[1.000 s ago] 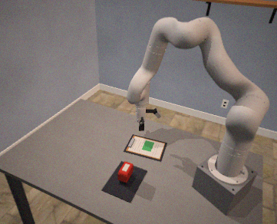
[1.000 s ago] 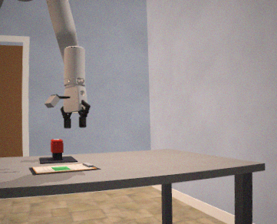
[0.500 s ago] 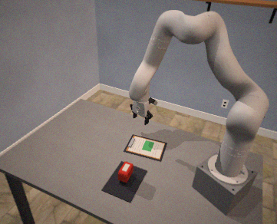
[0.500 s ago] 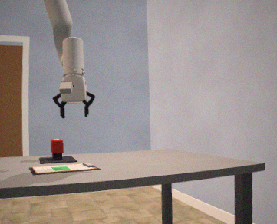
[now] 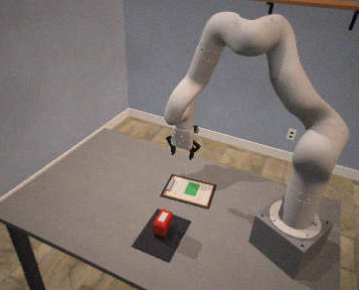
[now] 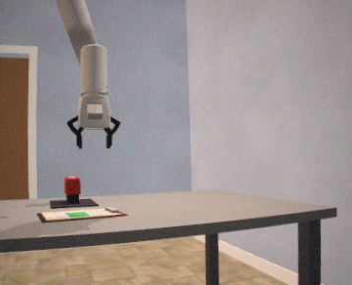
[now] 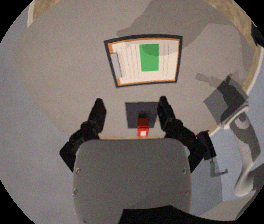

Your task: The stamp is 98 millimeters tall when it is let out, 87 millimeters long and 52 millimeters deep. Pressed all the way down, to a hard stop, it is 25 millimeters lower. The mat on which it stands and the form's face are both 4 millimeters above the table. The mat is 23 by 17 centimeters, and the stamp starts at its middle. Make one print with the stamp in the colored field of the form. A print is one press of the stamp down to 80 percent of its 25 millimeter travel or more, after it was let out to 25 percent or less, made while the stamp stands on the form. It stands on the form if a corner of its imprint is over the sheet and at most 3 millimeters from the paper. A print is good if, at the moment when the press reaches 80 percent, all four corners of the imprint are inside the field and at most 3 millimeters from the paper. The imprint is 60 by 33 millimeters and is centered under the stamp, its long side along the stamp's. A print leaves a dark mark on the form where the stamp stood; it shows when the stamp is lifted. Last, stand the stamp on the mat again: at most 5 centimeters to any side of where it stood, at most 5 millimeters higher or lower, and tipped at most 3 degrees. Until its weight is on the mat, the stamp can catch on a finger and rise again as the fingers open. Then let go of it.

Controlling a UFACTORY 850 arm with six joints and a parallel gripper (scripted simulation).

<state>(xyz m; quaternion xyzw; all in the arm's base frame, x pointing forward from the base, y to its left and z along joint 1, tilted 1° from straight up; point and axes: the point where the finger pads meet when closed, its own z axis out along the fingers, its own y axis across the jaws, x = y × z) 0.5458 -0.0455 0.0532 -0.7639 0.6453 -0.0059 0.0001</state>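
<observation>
Now: hand 9 cm past the red stamp, 28 cm to the right of it and 16 cm above it. Also, from my hand: form: 3 cm behind, 1 cm to the right, 21 cm below; mat: 9 cm behind, 28 cm to the left, 21 cm below.
</observation>
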